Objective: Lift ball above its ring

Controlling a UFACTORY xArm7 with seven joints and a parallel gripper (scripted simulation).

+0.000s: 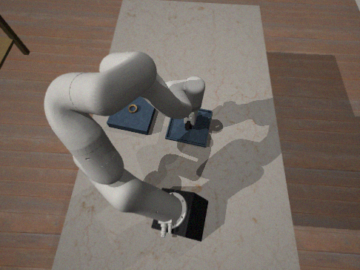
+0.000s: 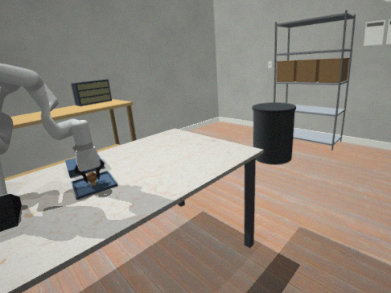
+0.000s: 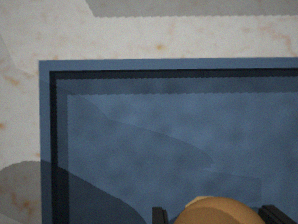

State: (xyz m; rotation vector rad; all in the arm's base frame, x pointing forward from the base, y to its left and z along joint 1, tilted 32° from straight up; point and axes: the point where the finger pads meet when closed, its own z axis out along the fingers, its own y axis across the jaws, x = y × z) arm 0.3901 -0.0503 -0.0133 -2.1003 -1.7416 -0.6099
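Right now the blue tray is 4 cm below my hand. From my hand the other things lie so: orange ball (right at my hand).
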